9 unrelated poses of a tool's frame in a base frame.
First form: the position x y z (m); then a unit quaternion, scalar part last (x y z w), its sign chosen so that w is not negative.
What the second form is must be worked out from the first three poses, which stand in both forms.
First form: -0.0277, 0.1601, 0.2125, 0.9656, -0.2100, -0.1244, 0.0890
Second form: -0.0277, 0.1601, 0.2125, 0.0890, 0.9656, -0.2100, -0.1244
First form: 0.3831, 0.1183, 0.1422, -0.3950, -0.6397, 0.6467, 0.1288
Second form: 0.3831, 0.1183, 0.1422, 0.1288, -0.3950, -0.6397, 0.6467
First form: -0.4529, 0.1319, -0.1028, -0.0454, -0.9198, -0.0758, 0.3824
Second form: -0.4529, 0.1319, -0.1028, 0.3824, -0.0454, -0.9198, -0.0758
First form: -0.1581, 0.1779, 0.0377, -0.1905, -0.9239, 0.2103, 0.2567
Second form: -0.1581, 0.1779, 0.0377, 0.2567, -0.1905, -0.9239, 0.2103
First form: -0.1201, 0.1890, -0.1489, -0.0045, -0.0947, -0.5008, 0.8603
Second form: -0.1201, 0.1890, -0.1489, 0.8603, -0.0045, -0.0947, -0.5008
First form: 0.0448, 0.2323, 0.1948, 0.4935, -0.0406, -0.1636, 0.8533
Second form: 0.0448, 0.2323, 0.1948, 0.8533, 0.4935, -0.0406, -0.1636
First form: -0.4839, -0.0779, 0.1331, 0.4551, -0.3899, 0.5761, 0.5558
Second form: -0.4839, -0.0779, 0.1331, 0.5558, 0.4551, -0.3899, 0.5761
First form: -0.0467, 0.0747, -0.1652, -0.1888, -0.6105, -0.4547, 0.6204
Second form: -0.0467, 0.0747, -0.1652, 0.6204, -0.1888, -0.6105, -0.4547
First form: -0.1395, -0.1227, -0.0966, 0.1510, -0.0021, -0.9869, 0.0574
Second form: -0.1395, -0.1227, -0.0966, 0.0574, 0.1510, -0.0021, -0.9869
